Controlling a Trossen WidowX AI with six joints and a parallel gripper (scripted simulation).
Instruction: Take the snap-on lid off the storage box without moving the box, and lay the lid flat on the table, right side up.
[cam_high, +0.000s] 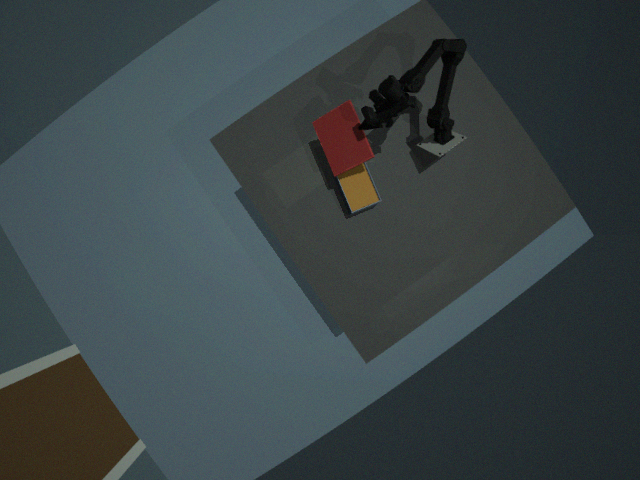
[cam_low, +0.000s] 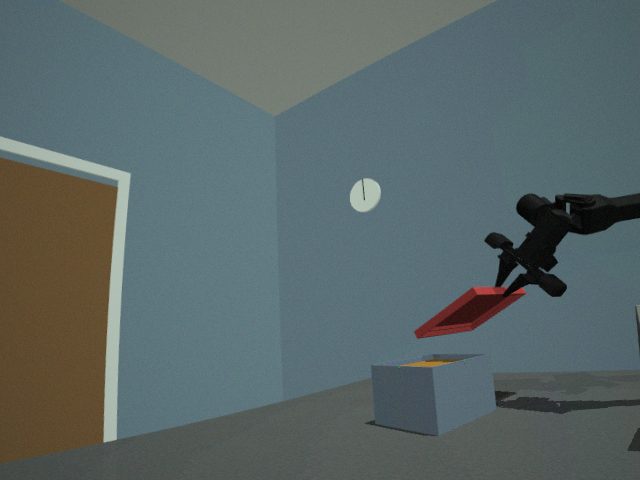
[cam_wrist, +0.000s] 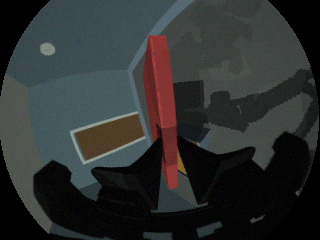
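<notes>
My gripper tip is now 7 cm short of the lid, 2 cm to the left of it and 3 cm above it. Also, from my gripper tip: blue-grey storage box: 11 cm ahead, 16 cm to the left, 18 cm below.
</notes>
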